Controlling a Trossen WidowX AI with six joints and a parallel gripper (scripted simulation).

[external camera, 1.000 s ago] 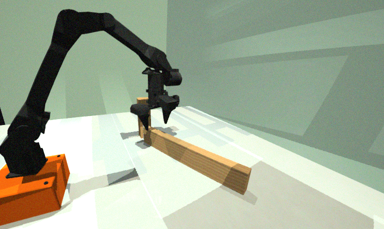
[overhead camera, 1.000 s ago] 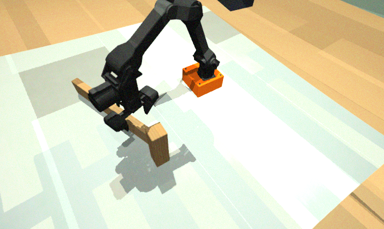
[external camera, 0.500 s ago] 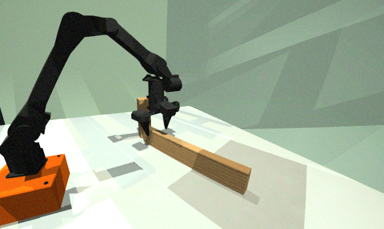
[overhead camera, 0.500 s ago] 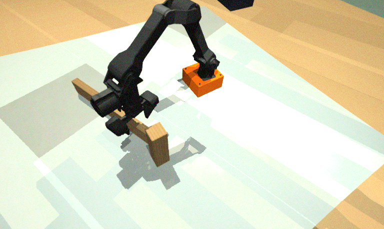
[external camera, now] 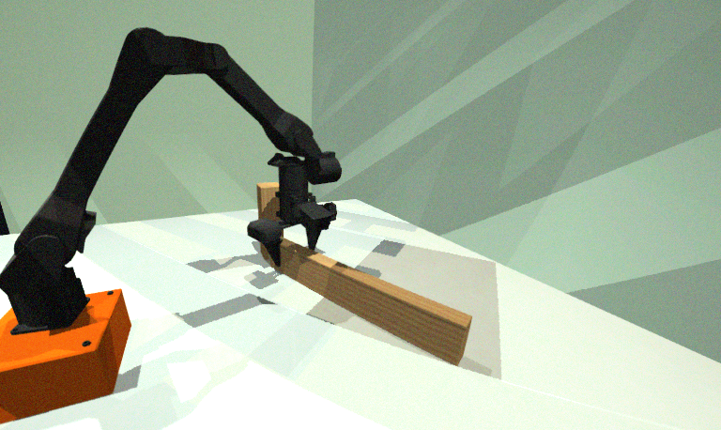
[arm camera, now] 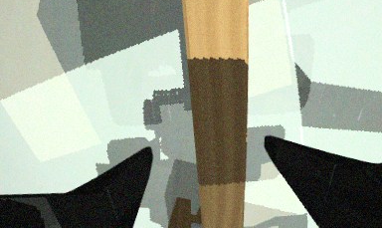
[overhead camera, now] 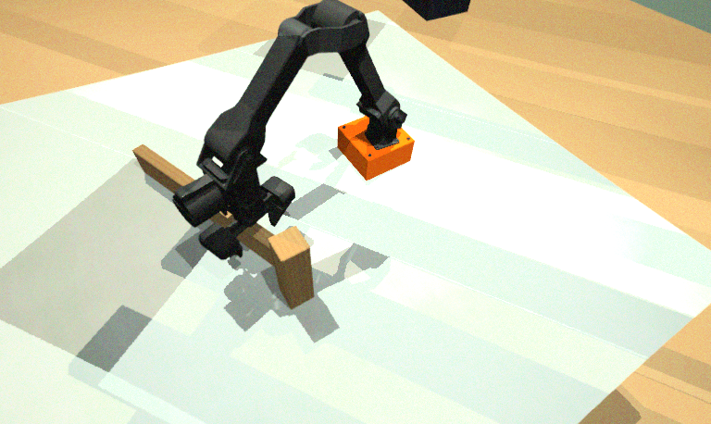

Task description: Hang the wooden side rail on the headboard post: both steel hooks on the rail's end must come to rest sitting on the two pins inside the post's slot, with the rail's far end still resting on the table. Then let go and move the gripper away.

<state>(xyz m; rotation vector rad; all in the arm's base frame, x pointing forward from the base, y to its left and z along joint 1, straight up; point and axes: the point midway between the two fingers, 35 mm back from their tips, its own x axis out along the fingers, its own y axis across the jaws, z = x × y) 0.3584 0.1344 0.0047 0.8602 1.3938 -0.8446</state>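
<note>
The headboard post is 120 mm to the left of my gripper tip, 40 mm above it and 30 mm behind it.
</note>
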